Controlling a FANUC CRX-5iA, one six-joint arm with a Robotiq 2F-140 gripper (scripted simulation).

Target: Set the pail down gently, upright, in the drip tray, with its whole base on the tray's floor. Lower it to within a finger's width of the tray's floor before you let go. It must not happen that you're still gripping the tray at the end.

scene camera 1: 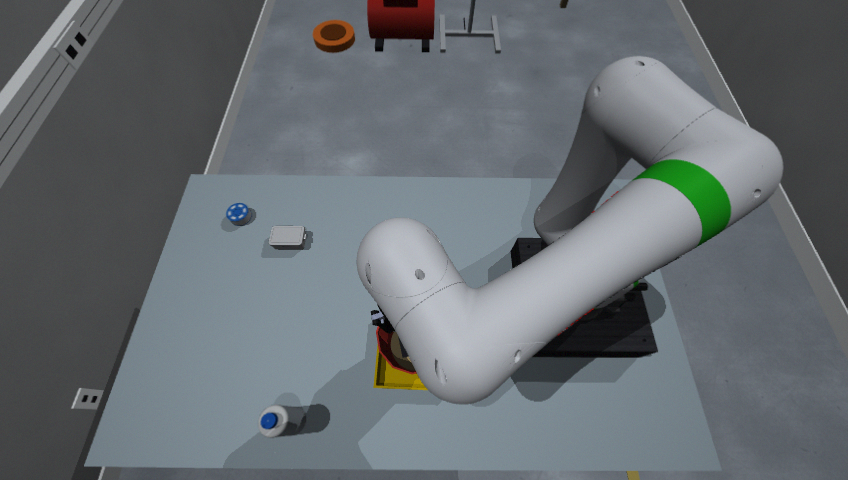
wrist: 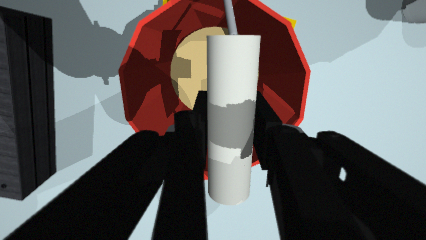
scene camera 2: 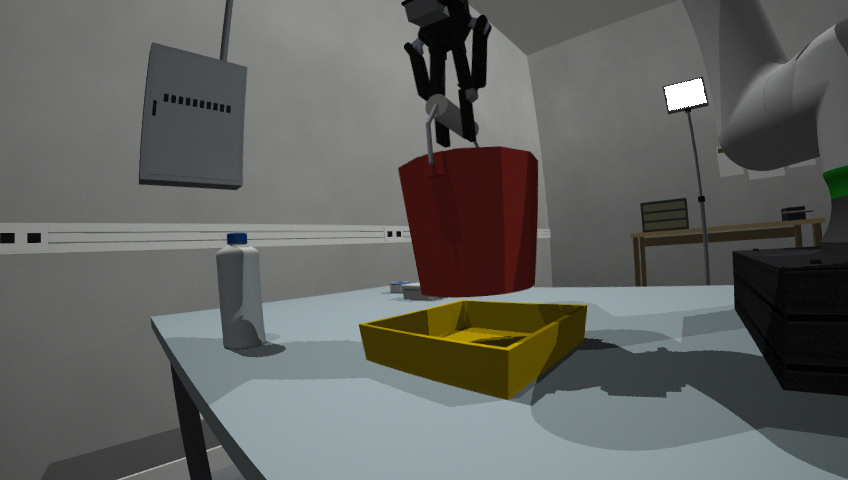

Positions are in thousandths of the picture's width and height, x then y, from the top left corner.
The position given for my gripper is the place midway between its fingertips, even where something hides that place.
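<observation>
In scene camera 2 I can see my gripper (scene camera 2: 538, 295), and there's a yellow drip tray (scene camera 2: 490, 716) and a red pail (scene camera 2: 557, 449) as well. Scene camera 1 shows a small grey box (scene camera 1: 333, 495), and you get the yellow drip tray (scene camera 1: 455, 784) there too. In the wrist view I can see my gripper (wrist: 536, 448) again.
</observation>
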